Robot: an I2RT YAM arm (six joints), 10 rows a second.
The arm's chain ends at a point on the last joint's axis. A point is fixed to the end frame.
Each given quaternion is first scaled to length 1.
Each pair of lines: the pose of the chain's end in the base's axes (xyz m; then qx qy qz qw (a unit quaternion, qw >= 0)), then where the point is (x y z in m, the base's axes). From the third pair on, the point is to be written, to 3 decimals.
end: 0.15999 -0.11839 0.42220 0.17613 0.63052 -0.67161 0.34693
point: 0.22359 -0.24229 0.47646
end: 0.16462 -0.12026 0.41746 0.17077 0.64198 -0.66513 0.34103
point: 0.23019 -0.24482 0.46768
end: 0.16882 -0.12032 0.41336 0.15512 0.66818 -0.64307 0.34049
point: 0.241 -0.244 0.455
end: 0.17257 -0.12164 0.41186 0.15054 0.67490 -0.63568 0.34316
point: 0.247 -0.245 0.451
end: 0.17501 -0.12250 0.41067 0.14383 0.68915 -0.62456 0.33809
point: 0.252 -0.246 0.445
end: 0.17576 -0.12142 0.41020 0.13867 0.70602 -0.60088 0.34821
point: 0.258 -0.243 0.439
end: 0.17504 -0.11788 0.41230 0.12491 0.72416 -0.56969 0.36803
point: 0.265 -0.235 0.435
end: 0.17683 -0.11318 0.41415 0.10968 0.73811 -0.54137 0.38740
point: 0.275 -0.224 0.433
